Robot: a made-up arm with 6 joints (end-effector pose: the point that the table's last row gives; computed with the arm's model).
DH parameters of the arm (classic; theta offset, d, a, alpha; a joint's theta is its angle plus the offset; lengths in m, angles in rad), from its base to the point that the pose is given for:
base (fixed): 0.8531 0 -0.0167 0
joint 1: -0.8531 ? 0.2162 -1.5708
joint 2: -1.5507 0 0.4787 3.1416
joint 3: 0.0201 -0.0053 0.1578 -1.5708
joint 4: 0 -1.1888 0.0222 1.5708
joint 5: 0 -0.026 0.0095 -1.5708
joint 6: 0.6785 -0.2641 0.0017 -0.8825
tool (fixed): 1.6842 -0.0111 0 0
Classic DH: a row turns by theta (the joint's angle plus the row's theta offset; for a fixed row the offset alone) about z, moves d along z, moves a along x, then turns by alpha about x.
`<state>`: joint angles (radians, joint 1 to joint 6).
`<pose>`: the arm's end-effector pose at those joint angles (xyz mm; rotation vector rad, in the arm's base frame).
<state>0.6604 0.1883 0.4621 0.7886 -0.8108 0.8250</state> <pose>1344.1 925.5 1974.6 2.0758 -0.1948 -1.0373</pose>
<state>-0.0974 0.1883 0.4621 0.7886 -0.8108 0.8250</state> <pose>1618.1 -262.6 1974.6 2.0296 -1.0373 -1.4589</pose>
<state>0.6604 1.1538 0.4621 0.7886 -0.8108 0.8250</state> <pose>1420.9 985.2 425.3 1.0675 -0.0915 -1.4783</pose>
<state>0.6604 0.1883 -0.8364 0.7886 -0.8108 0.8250</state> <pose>879.6 564.7 401.5 0.7033 -0.0548 -1.5605</pose>
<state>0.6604 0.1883 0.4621 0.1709 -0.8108 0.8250</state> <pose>1292.5 1005.6 1945.0 2.2071 0.4380 -1.4326</pose>
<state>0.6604 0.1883 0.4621 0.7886 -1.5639 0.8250</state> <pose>1258.2 780.7 1867.0 1.5401 -0.5682 -1.7326</pose>
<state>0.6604 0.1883 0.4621 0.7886 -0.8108 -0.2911</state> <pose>1345.9 917.0 1977.8 -2.4929 -0.0743 1.4073</pose>
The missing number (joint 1, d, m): 1.1072
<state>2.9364 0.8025 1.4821 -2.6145 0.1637 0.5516</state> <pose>-1601.0 378.1 2422.0 1.6462 -0.5473 2.4460</pose>
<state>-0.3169 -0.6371 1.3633 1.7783 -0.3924 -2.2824</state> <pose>-792.9 161.0 2743.9 -1.7222 -1.3057 -1.6873</pose>
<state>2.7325 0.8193 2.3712 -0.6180 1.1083 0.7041</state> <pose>-143.5 188.4 2727.6 0.2446 -1.1562 0.2694</pose>
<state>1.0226 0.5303 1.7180 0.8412 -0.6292 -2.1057</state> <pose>551.7 753.5 2840.4 -0.3230 -1.3923 0.4683</pose>
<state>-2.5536 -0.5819 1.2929 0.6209 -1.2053 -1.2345</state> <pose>249.5 297.2 2756.4 -1.5695 1.4215 -2.2963</pose>
